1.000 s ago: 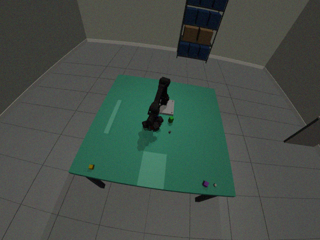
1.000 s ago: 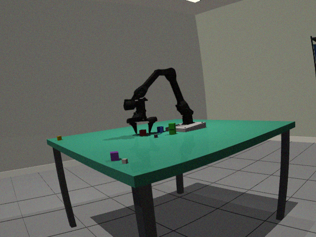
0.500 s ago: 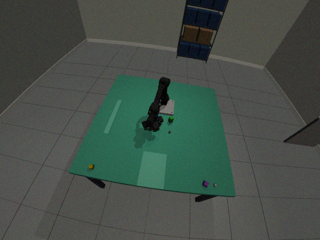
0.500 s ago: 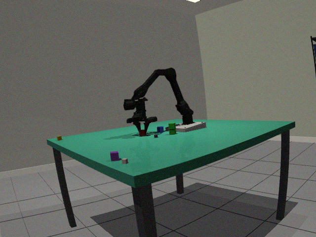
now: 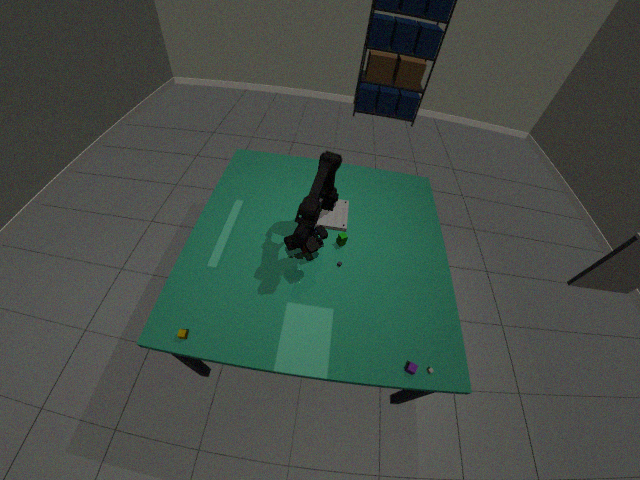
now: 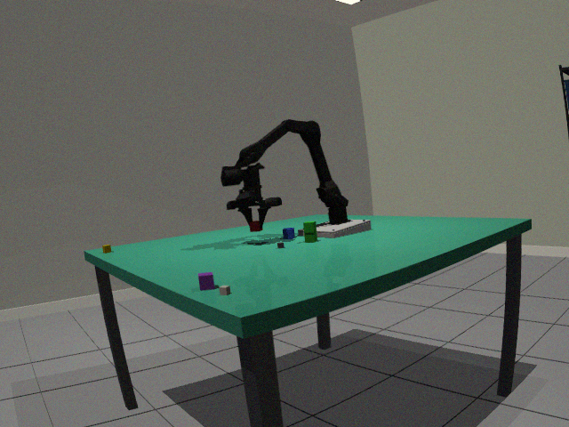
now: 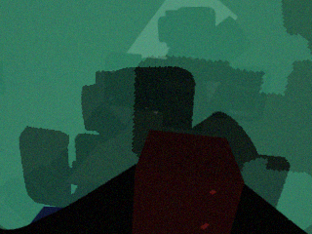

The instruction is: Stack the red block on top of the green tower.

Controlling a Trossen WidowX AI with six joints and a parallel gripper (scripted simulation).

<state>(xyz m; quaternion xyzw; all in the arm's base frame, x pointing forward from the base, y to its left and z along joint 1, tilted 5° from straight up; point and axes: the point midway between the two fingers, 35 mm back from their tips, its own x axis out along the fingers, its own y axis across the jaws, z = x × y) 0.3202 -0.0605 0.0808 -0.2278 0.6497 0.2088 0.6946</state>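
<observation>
Right now the blue block is 130 mm behind my gripper tip, 30 mm below it and 10 mm to the left of it. From my gripper tip the other things lie so: yellow block 480 mm ahead, 380 mm to the right, 40 mm below; then red block 10 mm above; then small dark cube 170 mm to the left, 40 mm below, 20 mm ahead.
</observation>
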